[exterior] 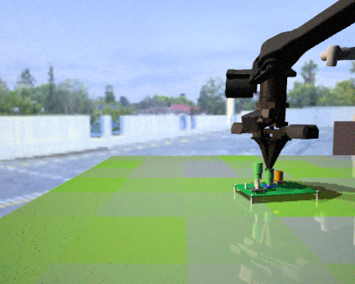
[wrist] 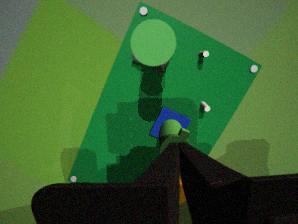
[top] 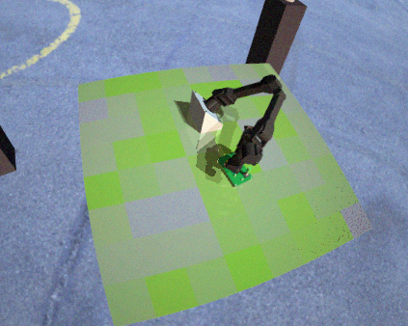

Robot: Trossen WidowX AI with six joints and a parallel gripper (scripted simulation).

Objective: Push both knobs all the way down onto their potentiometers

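Now: the green knob 1 cm below my gripper tip.
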